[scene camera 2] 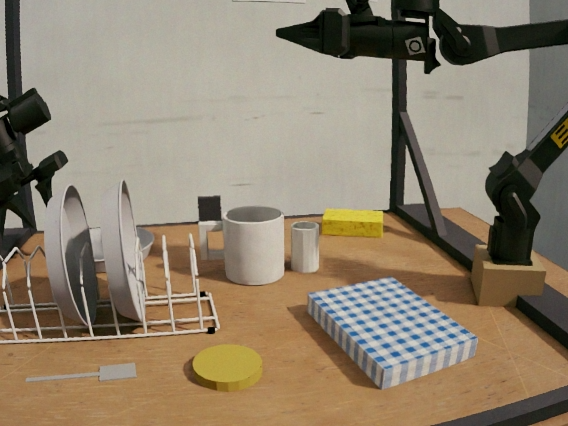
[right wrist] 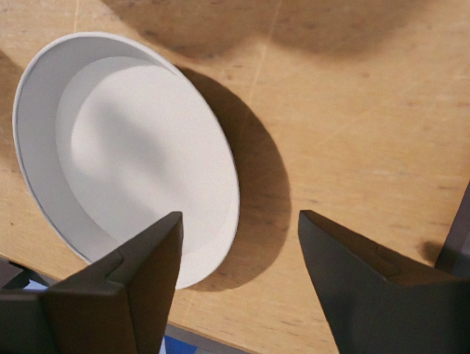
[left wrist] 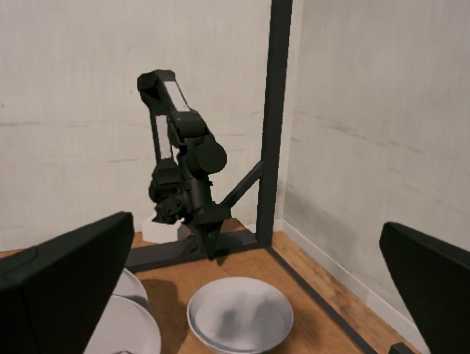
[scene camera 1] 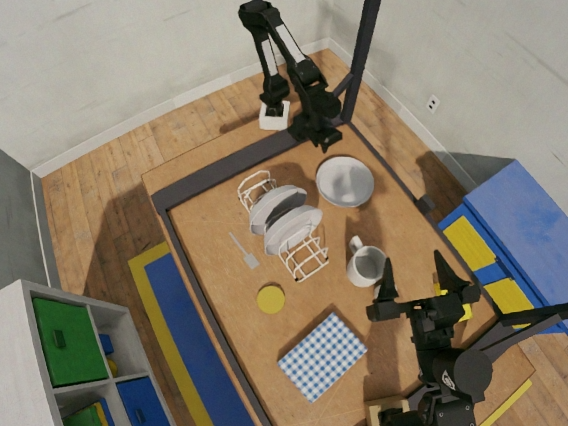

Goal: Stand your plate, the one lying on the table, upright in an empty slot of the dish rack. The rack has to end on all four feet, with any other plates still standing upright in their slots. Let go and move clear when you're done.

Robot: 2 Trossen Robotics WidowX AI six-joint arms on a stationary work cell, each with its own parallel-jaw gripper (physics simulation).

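My plate lies face up on the table, apart from the white wire dish rack. Two plates, one beside the other, stand upright in it; empty slots show at both ends. My right gripper is partly open and empty above the table by the plate's rim. In the right wrist view one finger overlaps the plate and the other is beyond its rim. My left gripper is wide open and empty, high up.
A white mug and a small cup stand beyond the rack. A yellow sponge, a checked cloth block, a yellow disc and a grey spatula lie on the table.
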